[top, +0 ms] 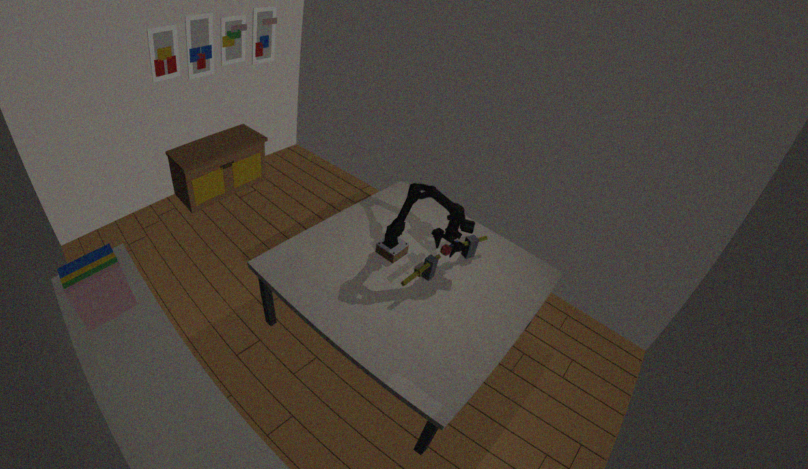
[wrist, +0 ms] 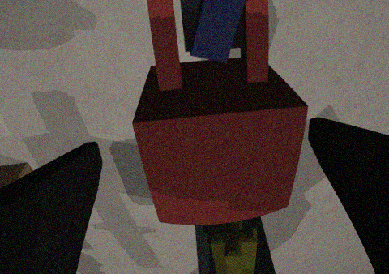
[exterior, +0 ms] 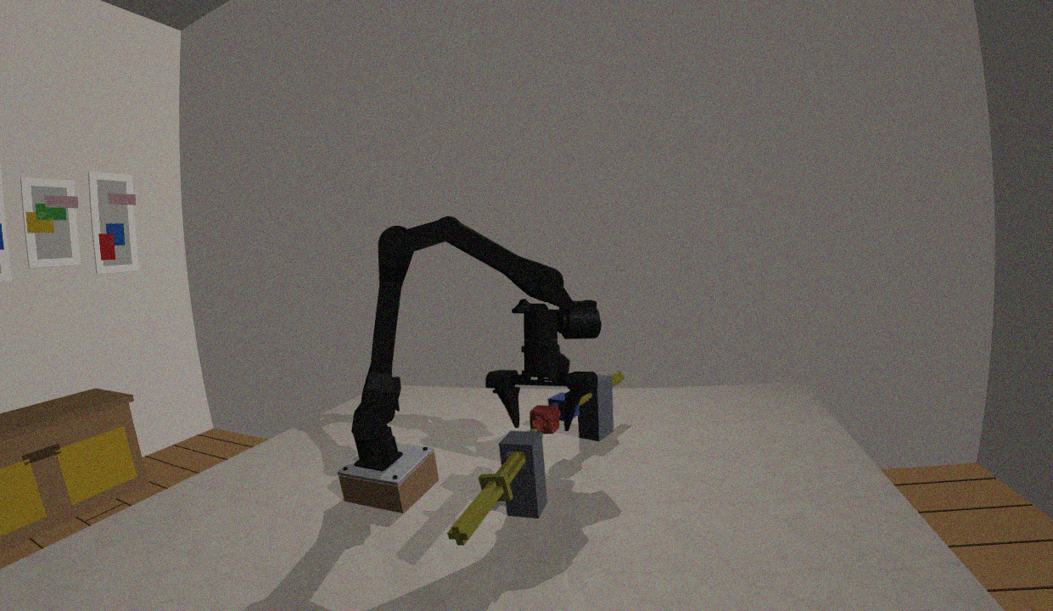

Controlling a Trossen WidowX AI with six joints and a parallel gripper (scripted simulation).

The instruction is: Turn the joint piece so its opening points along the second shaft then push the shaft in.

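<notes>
Right now my gripper tip is 2 cm to the right of the red square joint piece and 1 cm below it.
</notes>
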